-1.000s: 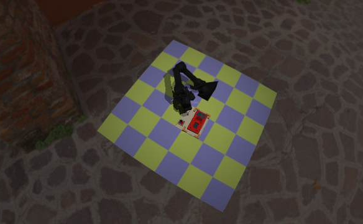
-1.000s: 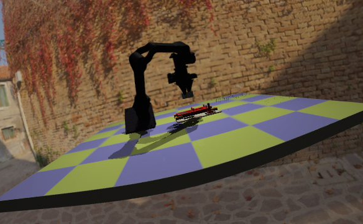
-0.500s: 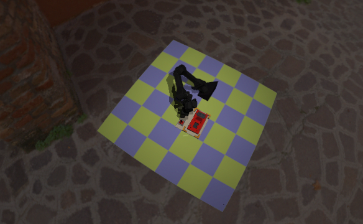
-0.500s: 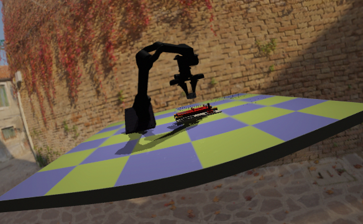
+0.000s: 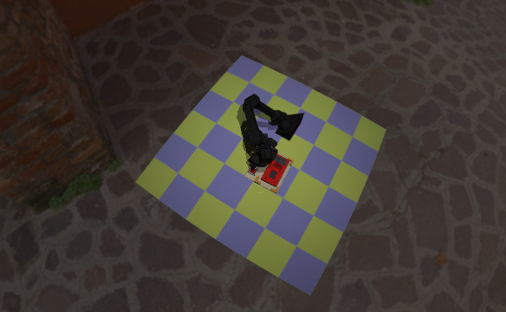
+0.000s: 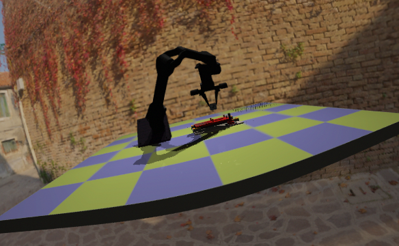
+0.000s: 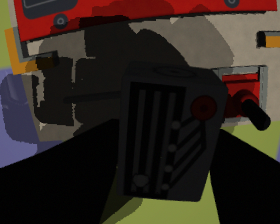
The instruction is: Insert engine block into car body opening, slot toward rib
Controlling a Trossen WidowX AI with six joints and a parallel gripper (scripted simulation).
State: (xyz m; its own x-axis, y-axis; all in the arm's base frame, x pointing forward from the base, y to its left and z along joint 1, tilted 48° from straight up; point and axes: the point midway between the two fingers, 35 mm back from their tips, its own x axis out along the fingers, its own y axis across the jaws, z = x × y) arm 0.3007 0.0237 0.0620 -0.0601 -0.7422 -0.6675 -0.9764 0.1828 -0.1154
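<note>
The beige base plate lies 100 mm below my gripper tip, 70 mm to the left of it and 10 mm ahead of it. From my gripper tip the other things lie so: grey ribbed engine block (10 mm below).
</note>
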